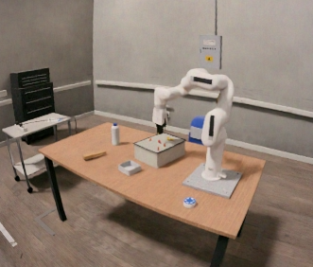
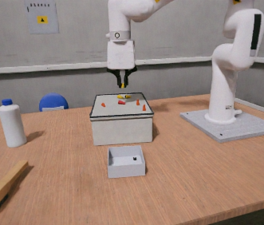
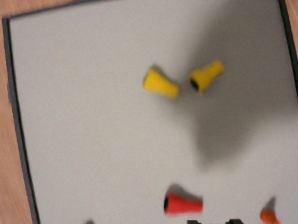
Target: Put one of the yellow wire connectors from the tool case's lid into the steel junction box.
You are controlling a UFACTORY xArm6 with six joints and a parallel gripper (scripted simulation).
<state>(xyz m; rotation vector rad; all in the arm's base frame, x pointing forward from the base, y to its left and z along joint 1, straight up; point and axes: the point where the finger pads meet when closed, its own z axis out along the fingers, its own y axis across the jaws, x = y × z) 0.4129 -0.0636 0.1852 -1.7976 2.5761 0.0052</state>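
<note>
Right now the grey tool case is 12 cm below my hand, 2 cm to the right of it and 1 cm ahead of it. Also, from my hand: white bottle (41 cm ahead, 12 cm below, 1 cm to the right); white round object (41 cm behind, 37 cm to the left, 19 cm below); wooden brush (37 cm ahead, 27 cm to the left, 18 cm below).
</note>
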